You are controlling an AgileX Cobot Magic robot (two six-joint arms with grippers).
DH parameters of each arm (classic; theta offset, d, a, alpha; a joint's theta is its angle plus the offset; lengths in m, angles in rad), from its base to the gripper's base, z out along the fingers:
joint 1: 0 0.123 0 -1.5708
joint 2: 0.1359 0 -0.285 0
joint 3: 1.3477 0 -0.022 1.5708
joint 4: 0 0.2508 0 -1.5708
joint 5: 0 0 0.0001 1.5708
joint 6: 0 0.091 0 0
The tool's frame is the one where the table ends.
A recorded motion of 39 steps. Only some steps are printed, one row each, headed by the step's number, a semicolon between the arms.
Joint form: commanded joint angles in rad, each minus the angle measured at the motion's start. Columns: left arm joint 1, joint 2, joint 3, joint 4, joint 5, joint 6; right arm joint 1, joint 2, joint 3, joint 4, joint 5, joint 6.
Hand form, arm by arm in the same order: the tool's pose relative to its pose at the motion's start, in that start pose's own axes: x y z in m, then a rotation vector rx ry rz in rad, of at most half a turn. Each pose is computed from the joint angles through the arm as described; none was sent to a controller.
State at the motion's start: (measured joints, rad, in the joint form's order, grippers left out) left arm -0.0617 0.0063 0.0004 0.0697 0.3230 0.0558; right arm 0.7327 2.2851 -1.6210 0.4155 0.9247 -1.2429
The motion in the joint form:
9: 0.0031 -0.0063 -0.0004 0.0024 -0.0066 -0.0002; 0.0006 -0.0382 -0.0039 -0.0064 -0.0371 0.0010
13: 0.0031 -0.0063 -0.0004 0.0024 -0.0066 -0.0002; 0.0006 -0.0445 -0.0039 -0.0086 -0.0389 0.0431
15: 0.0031 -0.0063 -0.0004 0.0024 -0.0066 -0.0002; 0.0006 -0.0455 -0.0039 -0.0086 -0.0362 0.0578
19: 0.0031 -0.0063 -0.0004 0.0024 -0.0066 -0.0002; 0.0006 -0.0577 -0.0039 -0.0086 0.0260 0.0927
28: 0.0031 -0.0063 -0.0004 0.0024 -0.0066 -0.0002; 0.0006 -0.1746 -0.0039 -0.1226 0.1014 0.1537
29: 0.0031 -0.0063 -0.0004 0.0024 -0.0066 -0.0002; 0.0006 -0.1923 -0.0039 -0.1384 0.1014 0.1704
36: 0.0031 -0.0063 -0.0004 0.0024 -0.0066 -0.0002; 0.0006 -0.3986 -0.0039 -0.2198 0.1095 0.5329
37: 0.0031 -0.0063 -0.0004 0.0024 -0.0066 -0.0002; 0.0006 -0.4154 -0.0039 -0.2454 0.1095 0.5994
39: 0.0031 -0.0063 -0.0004 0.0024 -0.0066 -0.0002; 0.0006 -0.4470 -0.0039 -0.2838 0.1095 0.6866
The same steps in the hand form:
9: -0.0009 0.0003 -0.0005 -0.0049 -0.0128 0.0012; -0.0074 -0.0025 -0.0169 0.0697 -0.0295 -0.0168
13: -0.0009 0.0003 -0.0005 -0.0049 -0.0128 0.0012; -0.0082 -0.0025 -0.0196 0.0763 -0.0333 0.0220
15: -0.0009 0.0003 -0.0005 -0.0049 -0.0128 0.0012; -0.0082 -0.0022 -0.0200 0.0743 -0.0335 0.0364
19: -0.0009 0.0003 -0.0005 -0.0049 -0.0128 0.0012; -0.0080 0.0036 -0.0248 0.0254 -0.0182 0.0672
28: -0.0009 0.0003 -0.0005 -0.0049 -0.0128 0.0012; -0.0122 0.0143 -0.0735 0.0868 0.0350 0.0333
29: -0.0009 0.0003 -0.0005 -0.0049 -0.0128 0.0012; -0.0130 0.0153 -0.0809 0.1070 0.0368 0.0372
36: -0.0009 0.0003 -0.0005 -0.0049 -0.0128 0.0012; -0.0239 0.0392 -0.1655 0.2915 -0.0617 0.3075
37: -0.0009 0.0003 -0.0005 -0.0049 -0.0128 0.0012; -0.0231 0.0410 -0.1725 0.3163 -0.0652 0.3589
39: -0.0009 0.0003 -0.0005 -0.0049 -0.0128 0.0012; -0.0221 0.0449 -0.1855 0.3588 -0.0761 0.4223

